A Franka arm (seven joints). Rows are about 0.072 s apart.
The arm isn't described. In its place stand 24 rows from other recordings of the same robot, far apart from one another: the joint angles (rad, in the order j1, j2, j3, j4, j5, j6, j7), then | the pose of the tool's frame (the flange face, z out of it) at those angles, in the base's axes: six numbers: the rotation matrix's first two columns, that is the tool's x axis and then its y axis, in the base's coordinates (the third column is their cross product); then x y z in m.
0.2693, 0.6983, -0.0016, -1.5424, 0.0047, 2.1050, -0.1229 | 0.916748 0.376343 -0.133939 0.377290 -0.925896 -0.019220 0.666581 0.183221 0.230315
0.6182, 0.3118, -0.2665, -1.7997, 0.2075, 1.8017, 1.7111 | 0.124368 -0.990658 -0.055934 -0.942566 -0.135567 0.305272 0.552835 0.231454 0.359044
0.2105, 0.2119, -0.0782, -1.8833, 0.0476, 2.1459, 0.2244 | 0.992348 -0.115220 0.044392 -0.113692 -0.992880 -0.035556 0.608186 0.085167 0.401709
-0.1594, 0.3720, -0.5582, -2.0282, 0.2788, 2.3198, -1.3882 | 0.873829 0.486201 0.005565 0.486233 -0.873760 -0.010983 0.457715 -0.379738 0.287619
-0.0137, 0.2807, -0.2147, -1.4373, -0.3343, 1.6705, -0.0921 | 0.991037 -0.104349 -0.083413 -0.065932 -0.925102 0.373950 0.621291 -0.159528 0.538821
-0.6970, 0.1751, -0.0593, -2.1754, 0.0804, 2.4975, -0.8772 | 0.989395 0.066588 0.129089 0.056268 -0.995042 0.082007 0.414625 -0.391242 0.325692
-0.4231, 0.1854, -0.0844, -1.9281, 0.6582, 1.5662, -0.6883 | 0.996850 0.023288 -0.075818 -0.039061 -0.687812 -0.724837 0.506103 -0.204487 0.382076
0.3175, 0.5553, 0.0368, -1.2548, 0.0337, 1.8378, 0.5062 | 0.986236 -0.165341 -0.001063 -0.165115 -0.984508 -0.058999 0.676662 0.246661 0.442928
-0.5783, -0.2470, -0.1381, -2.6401, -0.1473, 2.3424, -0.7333 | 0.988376 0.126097 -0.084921 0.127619 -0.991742 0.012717 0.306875 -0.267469 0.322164
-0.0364, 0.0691, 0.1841, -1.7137, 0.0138, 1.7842, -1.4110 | 0.015464 0.999537 0.026197 0.999880 -0.015425 -0.001683 0.578672 0.084445 0.536213
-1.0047, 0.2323, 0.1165, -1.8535, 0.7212, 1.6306, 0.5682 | 0.036766 -0.711934 -0.701283 -0.943948 0.205618 -0.258229 0.410489 -0.404001 0.394038
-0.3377, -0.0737, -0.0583, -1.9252, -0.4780, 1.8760, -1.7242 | 0.075041 0.898797 -0.431895 0.990191 -0.118356 -0.074261 0.488012 -0.242555 0.530220
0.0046, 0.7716, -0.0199, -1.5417, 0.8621, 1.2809, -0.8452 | 0.775120 0.621968 -0.111110 0.090803 -0.283696 -0.954605 0.602490 0.089348 0.204289
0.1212, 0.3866, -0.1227, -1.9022, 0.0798, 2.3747, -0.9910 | 0.582583 0.810502 0.060693 0.807796 -0.585650 0.066926 0.635964 0.004407 0.306708
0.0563, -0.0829, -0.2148, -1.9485, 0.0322, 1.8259, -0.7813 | 0.816785 0.576926 0.004389 0.575983 -0.814964 -0.063849 0.524805 -0.084026 0.510758
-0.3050, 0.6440, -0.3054, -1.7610, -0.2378, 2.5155, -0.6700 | 0.947698 0.284435 -0.144793 0.316554 -0.895591 0.312587 0.566875 -0.369522 0.226986
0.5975, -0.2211, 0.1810, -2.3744, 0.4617, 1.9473, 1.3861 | 0.599597 -0.708238 -0.372670 -0.707092 -0.686923 0.167804 0.295894 0.334760 0.397393
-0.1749, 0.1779, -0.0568, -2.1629, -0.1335, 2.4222, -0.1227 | 0.998032 -0.007193 0.062288 -0.014275 -0.993376 0.114015 0.551482 -0.130297 0.322026
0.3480, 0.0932, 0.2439, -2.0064, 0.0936, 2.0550, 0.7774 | 0.968558 -0.225941 -0.104144 -0.231283 -0.971968 -0.042277 0.469657 0.319068 0.408491
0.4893, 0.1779, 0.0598, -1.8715, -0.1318, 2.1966, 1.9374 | 0.243242 -0.968789 0.047769 -0.953439 -0.247860 -0.171813 0.531114 0.317625 0.433269
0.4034, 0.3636, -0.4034, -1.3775, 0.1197, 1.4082, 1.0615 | 0.471047 -0.872868 -0.127342 -0.829621 -0.487432 0.272284 0.624826 0.052828 0.499451
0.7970, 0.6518, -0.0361, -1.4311, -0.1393, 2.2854, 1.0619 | 0.951757 -0.214859 0.219076 -0.197206 -0.975273 -0.099757 0.534589 0.512086 0.331308
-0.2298, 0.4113, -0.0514, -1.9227, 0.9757, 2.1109, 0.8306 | -0.070443 -0.723659 -0.686553 -0.971048 0.207244 -0.118812 0.599633 -0.131628 0.274313
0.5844, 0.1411, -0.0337, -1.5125, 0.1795, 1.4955, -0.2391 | 0.691930 0.713421 -0.110744 0.686420 -0.697615 -0.205331 0.487932 0.324897 0.566956
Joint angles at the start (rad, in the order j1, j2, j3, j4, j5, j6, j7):
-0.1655 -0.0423 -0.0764 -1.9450 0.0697 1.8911 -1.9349
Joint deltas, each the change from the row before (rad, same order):
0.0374 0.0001 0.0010 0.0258 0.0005 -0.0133 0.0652
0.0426 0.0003 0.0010 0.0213 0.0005 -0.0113 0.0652
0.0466 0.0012 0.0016 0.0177 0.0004 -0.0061 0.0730
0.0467 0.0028 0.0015 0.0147 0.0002 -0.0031 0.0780
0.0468 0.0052 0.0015 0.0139 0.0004 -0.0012 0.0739
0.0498 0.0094 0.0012 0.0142 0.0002 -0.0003 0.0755
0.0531 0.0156 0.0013 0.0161 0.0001 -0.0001 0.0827
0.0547 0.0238 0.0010 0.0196 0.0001 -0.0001 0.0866
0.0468 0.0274 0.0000 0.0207 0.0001 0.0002 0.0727
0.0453 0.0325 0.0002 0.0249 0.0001 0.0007 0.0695
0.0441 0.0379 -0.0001 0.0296 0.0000 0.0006 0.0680
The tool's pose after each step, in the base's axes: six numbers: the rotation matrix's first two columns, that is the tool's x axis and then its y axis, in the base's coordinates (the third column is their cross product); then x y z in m. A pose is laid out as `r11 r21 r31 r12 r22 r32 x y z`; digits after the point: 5 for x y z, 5 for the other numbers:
-0.07472 0.99495 0.06697 0.99708 0.07350 0.02053 0.53791 -0.10613 0.50831
-0.05431 0.99629 0.06674 0.99828 0.05269 0.02578 0.54384 -0.08277 0.51737
-0.03041 0.99727 0.06731 0.99911 0.02836 0.03121 0.54910 -0.05659 0.52470
-0.00127 0.99762 0.06897 0.99940 -0.00113 0.03467 0.55324 -0.03013 0.52997
0.02392 0.99716 0.07139 0.99896 -0.02661 0.03699 0.55662 -0.00332 0.53371
0.04821 0.99610 0.07388 0.99805 -0.05098 0.03605 0.55958 0.02533 0.53533
0.07654 0.99419 0.07572 0.99641 -0.07903 0.03042 0.56232 0.05639 0.53437
0.10774 0.99130 0.07557 0.99378 -0.10954 0.02003 0.56519 0.08895 0.53035
0.13401 0.98828 0.07313 0.99080 -0.13502 0.00894 0.56799 0.11716 0.52463
0.15828 0.98498 0.06905 0.98735 -0.15855 -0.00166 0.57093 0.14548 0.51776
0.18233 0.98121 0.06312 0.98324 -0.18193 -0.01203 0.57403 0.17394 0.50960

